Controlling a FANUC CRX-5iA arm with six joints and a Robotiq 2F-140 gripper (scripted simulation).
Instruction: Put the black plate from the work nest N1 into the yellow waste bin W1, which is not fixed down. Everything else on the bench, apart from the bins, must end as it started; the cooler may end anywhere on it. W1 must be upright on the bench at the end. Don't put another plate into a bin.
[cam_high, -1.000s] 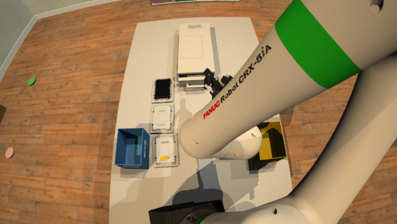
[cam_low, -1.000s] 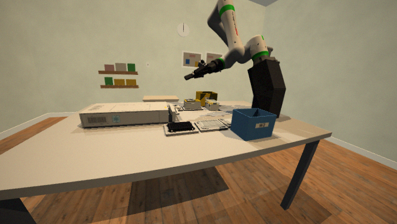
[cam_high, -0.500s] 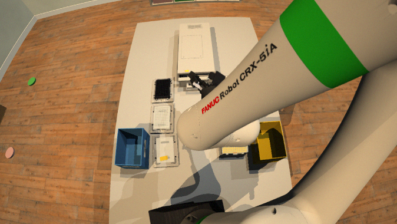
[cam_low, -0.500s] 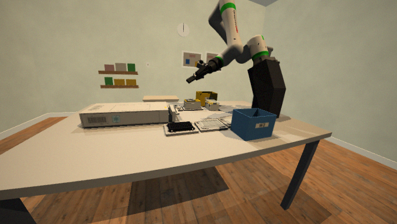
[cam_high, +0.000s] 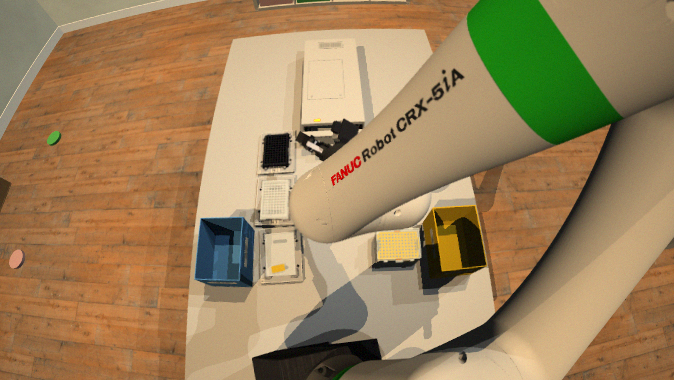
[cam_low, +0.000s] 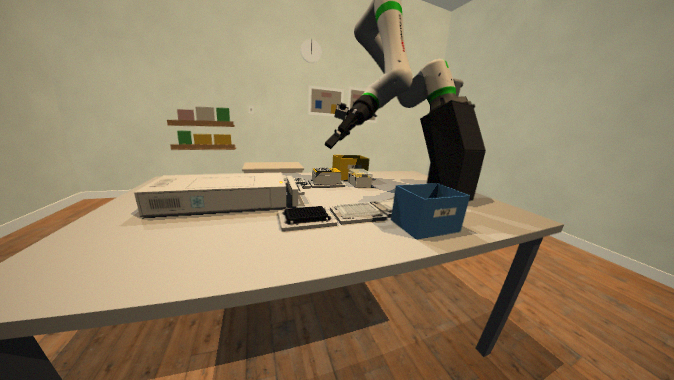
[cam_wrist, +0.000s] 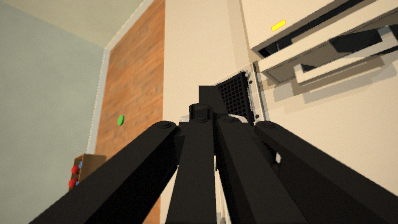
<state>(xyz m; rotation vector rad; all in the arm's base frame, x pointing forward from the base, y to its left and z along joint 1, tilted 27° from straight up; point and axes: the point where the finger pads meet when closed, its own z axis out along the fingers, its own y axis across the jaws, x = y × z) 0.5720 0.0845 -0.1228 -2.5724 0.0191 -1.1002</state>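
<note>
My hand is 100 mm short of the black plate, 130 mm to the right of it and 220 mm above it. Round my hand: white plate (70 mm behind, 110 mm to the left, 220 mm below); then work nest N1 (100 mm ahead, 130 mm to the left, 230 mm below); then yellow rack (40 mm behind, 270 mm to the right, 180 mm below).
</note>
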